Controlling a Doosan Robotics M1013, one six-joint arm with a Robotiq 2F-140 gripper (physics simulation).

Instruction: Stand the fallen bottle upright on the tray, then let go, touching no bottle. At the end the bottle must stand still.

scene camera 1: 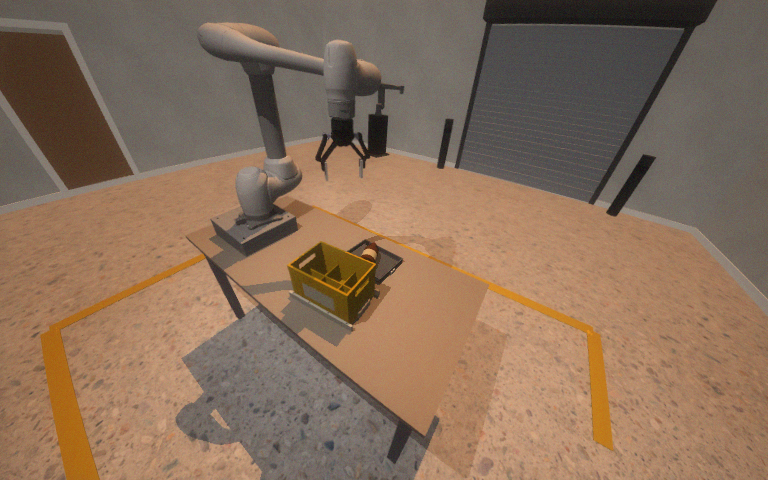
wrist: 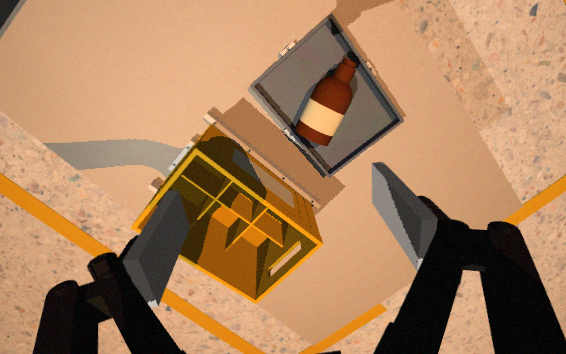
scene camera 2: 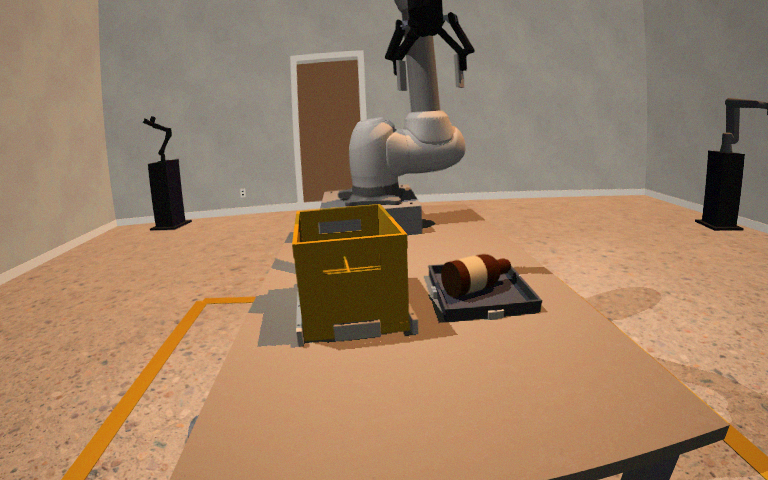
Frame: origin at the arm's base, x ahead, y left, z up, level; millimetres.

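Where they show: gripper, fingertip midpoint: [scene camera 1: 344,178] [wrist: 277,196] [scene camera 2: 430,88]; arm's base, link origin: [scene camera 1: 260,217] [scene camera 2: 376,198].
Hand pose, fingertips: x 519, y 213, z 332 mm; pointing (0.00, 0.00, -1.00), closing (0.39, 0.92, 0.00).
Each offset is from my fingertips to the centre of the thing. Level surfaces: height alone.
A brown bottle {61 mm ahead, 97 mm left, 387 mm down} [scene camera 1: 369,253] [scene camera 2: 475,274] [wrist: 325,110] with a cream label lies on its side in the dark tray {72 mm ahead, 96 mm left, 417 mm down} [scene camera 1: 388,263] [scene camera 2: 470,310] [wrist: 370,120]. Its base is toward the tray wall facing the yellow crate, and its neck points to the opposite wall, with the mouth close to that wall. My gripper [scene camera 1: 343,177] [scene camera 2: 431,88] [wrist: 277,196] is open and empty, fingers pointing down. It hangs high above the table, well clear of the bottle. In the wrist view the bottle shows beyond the fingertips, above the gap between them.
A tall yellow crate {143 mm ahead, 169 mm right, 342 mm down} [scene camera 1: 339,305] [scene camera 2: 351,294] [wrist: 240,270] with inner dividers stands beside the tray, with low metal rails around its foot. The tray has small brackets at its sides. The arm's base block [scene camera 1: 254,232] stands at one end of the table {429 mm down} [scene camera 1: 419,339] [scene camera 2: 453,396].
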